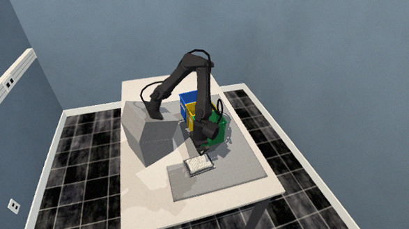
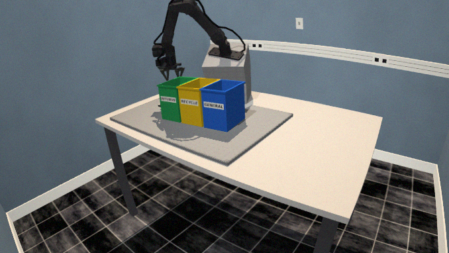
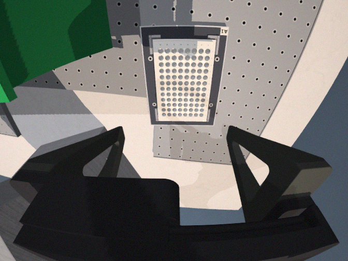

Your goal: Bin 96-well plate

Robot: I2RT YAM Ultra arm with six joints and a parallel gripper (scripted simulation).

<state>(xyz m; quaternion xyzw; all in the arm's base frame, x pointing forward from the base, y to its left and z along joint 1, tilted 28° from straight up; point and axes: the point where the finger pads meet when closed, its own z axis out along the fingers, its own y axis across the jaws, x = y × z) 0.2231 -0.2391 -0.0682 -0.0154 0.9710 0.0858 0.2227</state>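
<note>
Right now my hand is 13 cm above the white 96-well plate and 1 cm to the left of it. From my hand the other things lie so: dark plate nest N1: 14 cm below, 1 cm to the right; green returns bin: 17 cm to the left, 13 cm ahead, 6 cm below; yellow recycle bin: 30 cm to the left, 13 cm ahead, 6 cm below.
</note>
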